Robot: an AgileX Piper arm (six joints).
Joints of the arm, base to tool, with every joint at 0 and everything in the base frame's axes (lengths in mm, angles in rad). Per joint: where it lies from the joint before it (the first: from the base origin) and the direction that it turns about. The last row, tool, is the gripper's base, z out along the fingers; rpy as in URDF.
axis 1: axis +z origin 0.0 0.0 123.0
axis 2: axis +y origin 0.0 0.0 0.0
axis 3: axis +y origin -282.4 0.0 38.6
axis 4: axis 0.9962 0 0.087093 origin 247.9 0.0 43.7
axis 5: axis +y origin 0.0 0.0 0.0
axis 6: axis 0.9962 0 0.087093 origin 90.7 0.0 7.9
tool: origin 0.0 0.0 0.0 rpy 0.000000 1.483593 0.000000
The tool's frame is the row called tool.
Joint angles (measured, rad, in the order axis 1, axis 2, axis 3, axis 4, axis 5, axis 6), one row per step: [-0.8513 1.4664 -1.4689 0.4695 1.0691 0.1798]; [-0.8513 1.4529 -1.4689 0.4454 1.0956 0.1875]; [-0.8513 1.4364 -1.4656 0.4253 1.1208 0.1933]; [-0.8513 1.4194 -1.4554 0.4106 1.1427 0.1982]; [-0.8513 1.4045 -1.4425 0.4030 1.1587 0.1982]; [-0.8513 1.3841 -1.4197 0.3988 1.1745 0.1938]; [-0.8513 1.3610 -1.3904 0.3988 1.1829 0.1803]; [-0.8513 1.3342 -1.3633 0.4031 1.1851 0.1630]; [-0.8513 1.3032 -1.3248 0.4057 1.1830 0.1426]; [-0.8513 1.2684 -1.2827 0.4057 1.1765 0.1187]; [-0.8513 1.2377 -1.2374 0.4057 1.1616 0.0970]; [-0.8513 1.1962 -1.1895 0.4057 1.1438 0.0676]
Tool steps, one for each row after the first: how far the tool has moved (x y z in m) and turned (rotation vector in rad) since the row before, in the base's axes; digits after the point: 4 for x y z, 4 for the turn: [-0.0046 0.0033 0.0020 -0.0038 0.0245 0.0036]; [-0.0049 0.0040 0.0021 -0.0030 0.0214 0.0040]; [-0.0048 0.0043 0.0005 0.0027 0.0198 0.0033]; [-0.0038 0.0039 -0.0005 0.0041 0.0146 0.0053]; [-0.0047 0.0053 -0.0018 0.0069 0.0155 0.0091]; [-0.0048 0.0056 -0.0026 0.0023 0.0112 0.0140]; [-0.0049 0.0061 -0.0007 -0.0056 0.0004 0.0152]; [-0.0057 0.0067 -0.0030 -0.0060 0.0040 0.0159]; [-0.0063 0.0071 -0.0033 -0.0128 0.0033 0.0167]; [-0.0053 0.0057 -0.0052 -0.0116 0.0026 0.0116]; [-0.0070 0.0076 -0.0037 -0.0243 -0.0035 0.0166]
